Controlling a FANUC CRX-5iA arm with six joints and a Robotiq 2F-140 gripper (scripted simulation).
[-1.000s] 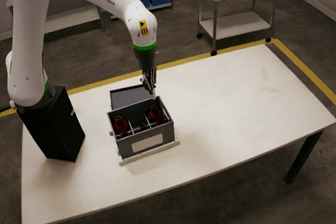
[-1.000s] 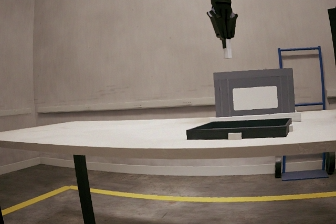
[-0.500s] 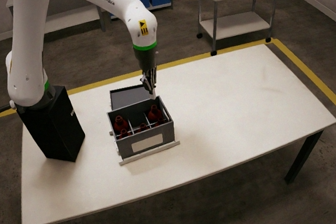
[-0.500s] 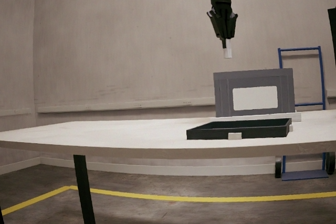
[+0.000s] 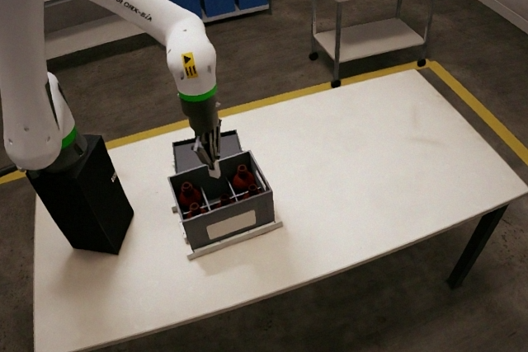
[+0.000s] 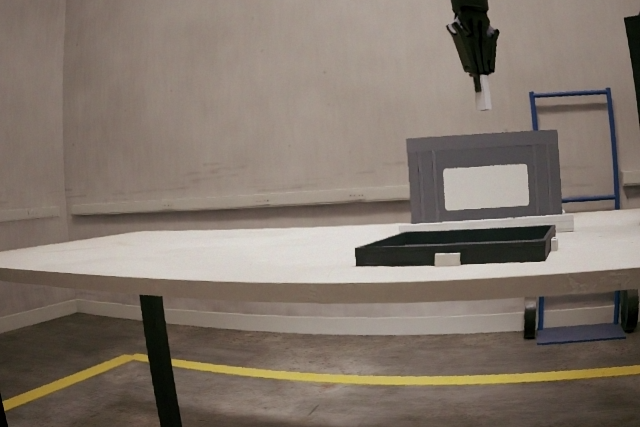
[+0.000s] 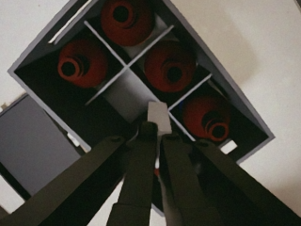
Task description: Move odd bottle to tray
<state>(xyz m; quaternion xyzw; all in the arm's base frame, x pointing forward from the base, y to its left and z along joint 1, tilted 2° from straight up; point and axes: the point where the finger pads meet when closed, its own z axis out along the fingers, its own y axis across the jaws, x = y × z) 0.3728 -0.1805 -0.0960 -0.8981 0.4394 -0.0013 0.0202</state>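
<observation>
Now: the bottle 80 mm behind my hand, 70 mm to the left of it and 170 mm below it. Round my hand: crate (10 mm to the left, 170 mm below); then dark tray (70 mm ahead, 290 mm to the left, 250 mm below).
</observation>
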